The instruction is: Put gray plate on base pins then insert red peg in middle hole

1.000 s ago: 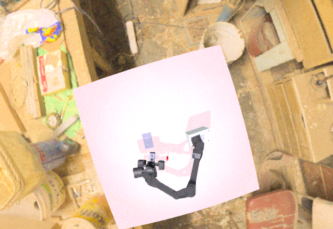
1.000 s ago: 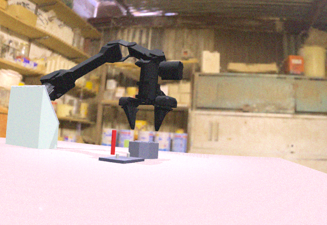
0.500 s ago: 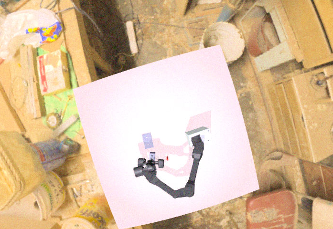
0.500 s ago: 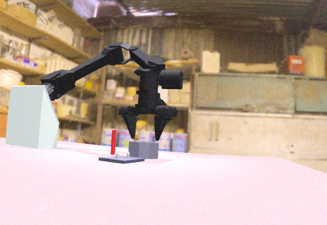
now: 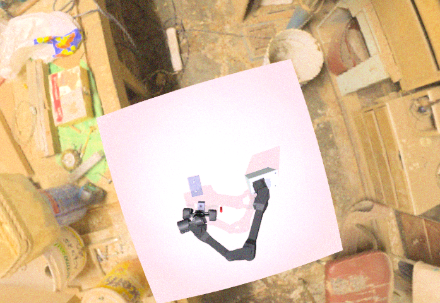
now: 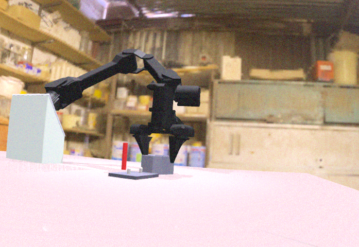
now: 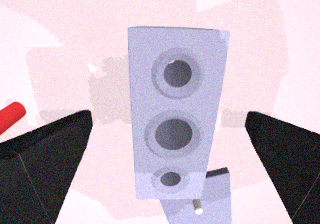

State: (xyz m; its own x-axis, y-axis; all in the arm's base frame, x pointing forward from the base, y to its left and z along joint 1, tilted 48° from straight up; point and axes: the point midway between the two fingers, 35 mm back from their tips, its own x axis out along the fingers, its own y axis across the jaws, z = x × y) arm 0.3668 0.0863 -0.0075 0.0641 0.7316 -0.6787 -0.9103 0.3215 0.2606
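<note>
Right now my gripper tip is right at the gray plate. Round my gripper tip: red peg (11 cm behind, 4 cm to the left, 1 cm above); flat base (14 cm to the right, 3 cm below, 2 cm behind).
</note>
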